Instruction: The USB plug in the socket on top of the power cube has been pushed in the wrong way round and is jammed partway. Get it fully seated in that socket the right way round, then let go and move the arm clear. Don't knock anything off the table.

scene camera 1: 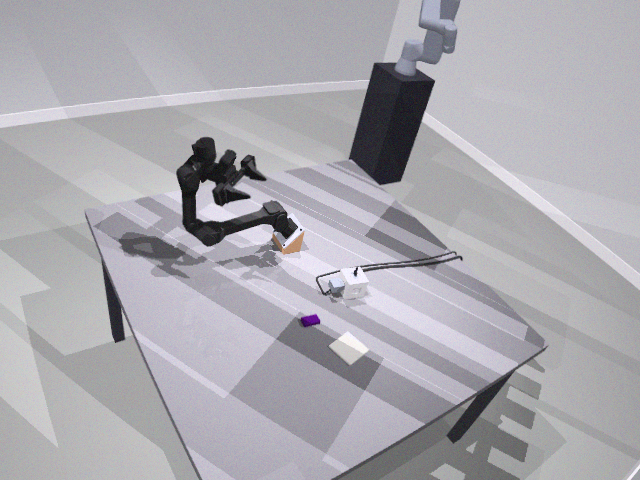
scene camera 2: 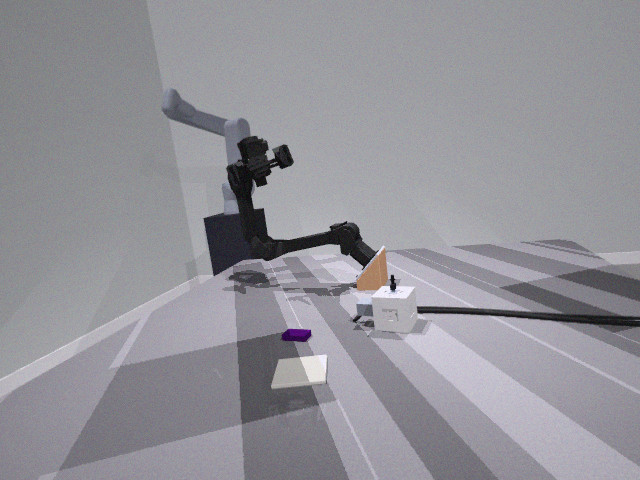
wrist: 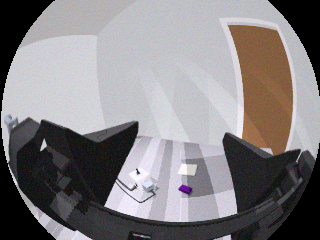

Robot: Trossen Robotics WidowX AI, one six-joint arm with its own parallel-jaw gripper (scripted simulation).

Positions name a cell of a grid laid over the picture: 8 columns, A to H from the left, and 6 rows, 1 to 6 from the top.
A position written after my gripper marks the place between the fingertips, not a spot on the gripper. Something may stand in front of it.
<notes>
My gripper (scene camera 2: D3) is open, holding nothing. Further things: a flat white tile (scene camera 2: D5).
The flat white tile is seen too in scene camera 1 (scene camera 1: E5). My gripper is seen too in scene camera 1 (scene camera 1: D3) and in the wrist view (wrist: E4).
</notes>
